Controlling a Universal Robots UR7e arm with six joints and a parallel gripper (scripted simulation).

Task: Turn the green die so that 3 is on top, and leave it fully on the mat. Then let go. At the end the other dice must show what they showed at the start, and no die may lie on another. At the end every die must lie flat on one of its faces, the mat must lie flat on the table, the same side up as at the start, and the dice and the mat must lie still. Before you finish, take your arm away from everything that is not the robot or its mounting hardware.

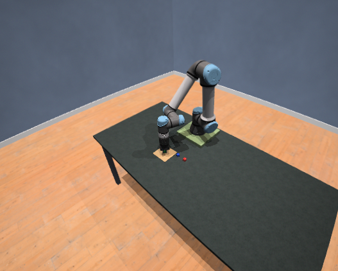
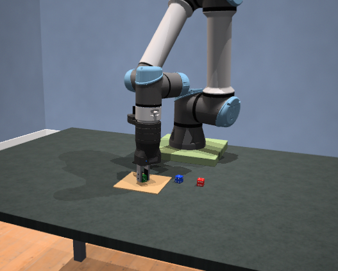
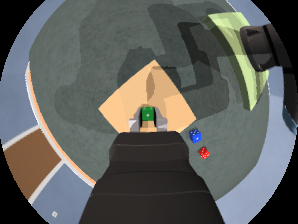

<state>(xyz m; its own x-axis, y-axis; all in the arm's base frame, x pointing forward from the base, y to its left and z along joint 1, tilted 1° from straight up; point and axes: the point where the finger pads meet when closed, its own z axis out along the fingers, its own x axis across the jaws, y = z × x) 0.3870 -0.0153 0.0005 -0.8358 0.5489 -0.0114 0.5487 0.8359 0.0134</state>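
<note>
My gripper is now 20 mm above the tan mat. Also, from my hand: red die: 170 mm to the left, 60 mm behind, 20 mm below; then green die: 10 mm below; then blue die: 100 mm to the left, 50 mm behind, 20 mm below.
</note>
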